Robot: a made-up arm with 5 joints. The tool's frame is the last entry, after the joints.
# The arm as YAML. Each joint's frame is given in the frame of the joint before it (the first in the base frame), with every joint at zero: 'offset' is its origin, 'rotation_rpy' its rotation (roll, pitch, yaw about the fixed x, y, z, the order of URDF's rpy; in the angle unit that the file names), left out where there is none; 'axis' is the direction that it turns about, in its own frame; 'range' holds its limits. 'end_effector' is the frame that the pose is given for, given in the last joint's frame.
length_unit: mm
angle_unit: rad
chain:
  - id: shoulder
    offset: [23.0, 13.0, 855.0]
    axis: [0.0, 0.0, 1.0]
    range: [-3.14, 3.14]
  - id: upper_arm
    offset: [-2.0, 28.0, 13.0]
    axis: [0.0, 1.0, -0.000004]
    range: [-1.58, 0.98]
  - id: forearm
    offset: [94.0, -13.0, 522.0]
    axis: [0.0, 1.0, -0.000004]
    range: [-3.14, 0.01]
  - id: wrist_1
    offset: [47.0, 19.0, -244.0]
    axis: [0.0, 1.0, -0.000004]
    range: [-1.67, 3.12]
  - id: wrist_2
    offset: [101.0, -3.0, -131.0]
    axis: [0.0, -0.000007, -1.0]
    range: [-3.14, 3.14]
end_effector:
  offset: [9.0, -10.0, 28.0]
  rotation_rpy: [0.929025, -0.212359, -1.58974]
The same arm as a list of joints. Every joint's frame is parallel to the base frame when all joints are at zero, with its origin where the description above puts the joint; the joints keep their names.
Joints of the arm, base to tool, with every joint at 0 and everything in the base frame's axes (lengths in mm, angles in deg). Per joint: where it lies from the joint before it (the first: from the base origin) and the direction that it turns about. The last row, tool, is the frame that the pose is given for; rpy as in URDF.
shoulder: axis +z origin 23 13 855
upper_arm: axis +y origin -2 28 13
forearm: axis +y origin 94 -13 522
wrist_1: axis +y origin 47 19 -244
wrist_2: axis -z origin 101 -3 -131
tool: origin 9 -10 28 rpy 53.23 -12.17 -91.09
Joint limits (deg, base to tool): -179.91..179.91 -90.53..56.15 -179.91..0.57 -95.68..178.76 -179.91..179.91

